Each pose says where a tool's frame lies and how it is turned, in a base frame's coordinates. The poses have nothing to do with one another.
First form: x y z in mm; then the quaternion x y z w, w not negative.
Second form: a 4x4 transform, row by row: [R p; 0 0 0 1], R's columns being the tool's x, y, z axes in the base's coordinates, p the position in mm. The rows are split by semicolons. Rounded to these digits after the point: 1 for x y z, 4 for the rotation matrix.
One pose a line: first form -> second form
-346.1 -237.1 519.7 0.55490 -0.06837 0.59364 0.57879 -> 0.2858 -0.7631 0.5797 -346.1; 0.6113 -0.3207 -0.7235 -237.1; 0.7380 0.5612 0.3748 519.7; 0 0 0 1
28.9 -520.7 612.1 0.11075 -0.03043 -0.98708 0.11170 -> -0.9505 0.2138 -0.2254 28.9; -0.2273 -0.9732 0.0353 -520.7; -0.2118 0.0848 0.9736 612.1; 0 0 0 1
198.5 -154.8 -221.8 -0.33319 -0.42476 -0.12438 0.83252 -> 0.6082 0.4902 -0.6244 198.5; 0.0760 0.7470 0.6604 -154.8; 0.7901 -0.4491 0.4171 -221.8; 0 0 0 1
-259.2 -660.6 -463.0 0.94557 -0.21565 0.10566 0.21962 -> 0.8847 -0.4542 0.1051 -259.2; -0.3614 -0.8105 -0.4609 -660.6; 0.2945 0.3698 -0.8812 -463.0; 0 0 0 1
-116.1 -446.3 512.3 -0.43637 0.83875 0.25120 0.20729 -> -0.5332 -0.8362 0.1285 -116.1; -0.6279 0.4930 0.6023 -446.3; -0.5670 0.2405 -0.7879 512.3; 0 0 0 1
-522.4 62.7 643.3 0.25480 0.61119 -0.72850 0.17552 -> -0.8085 0.5672 -0.1567 -522.4; 0.0557 -0.1913 -0.9800 62.7; -0.5858 -0.8011 0.1230 643.3; 0 0 0 1
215.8 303.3 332.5 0.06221 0.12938 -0.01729 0.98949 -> 0.9659 0.0503 0.2539 215.8; -0.0181 0.9917 -0.1276 303.3; -0.2582 0.1186 0.9588 332.5; 0 0 0 1
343.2 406.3 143.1 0.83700 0.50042 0.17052 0.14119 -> 0.4410 0.7896 0.4268 343.2; 0.8859 -0.4593 -0.0657 406.3; 0.1441 0.4070 -0.9020 143.1; 0 0 0 1
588.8 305.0 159.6 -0.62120 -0.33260 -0.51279 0.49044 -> 0.2528 0.9162 0.3109 588.8; -0.0898 -0.2977 0.9504 305.0; 0.9633 -0.2682 0.0070 159.6; 0 0 0 1
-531.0 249.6 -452.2 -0.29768 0.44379 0.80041 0.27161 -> -0.6752 -0.6990 -0.2355 -531.0; 0.1706 -0.4586 0.8721 249.6; -0.7176 0.5487 0.4289 -452.2; 0 0 0 1
